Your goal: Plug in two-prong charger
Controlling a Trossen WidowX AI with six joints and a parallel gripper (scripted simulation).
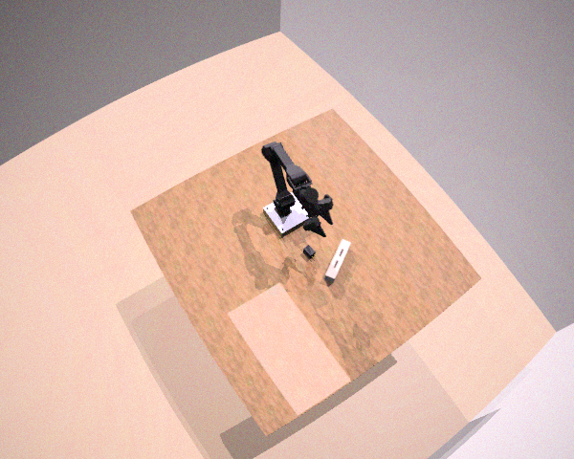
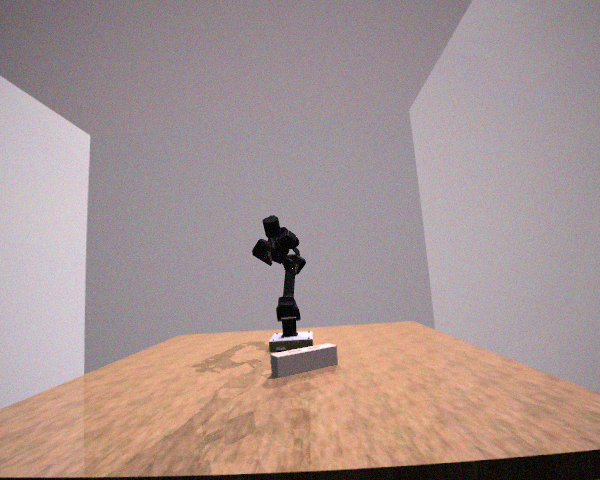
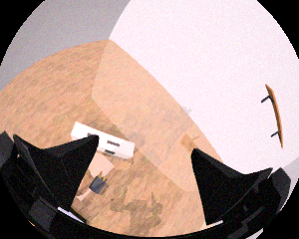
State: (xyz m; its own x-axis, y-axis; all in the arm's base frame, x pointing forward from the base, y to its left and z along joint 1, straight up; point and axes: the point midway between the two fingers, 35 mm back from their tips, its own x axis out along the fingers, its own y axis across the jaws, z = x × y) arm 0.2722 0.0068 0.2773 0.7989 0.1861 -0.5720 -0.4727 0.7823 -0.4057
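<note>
Now: gripper tip 280 mm above the dark two-prong charger, 40 mm past it and 30 mm to the left of it.
</note>
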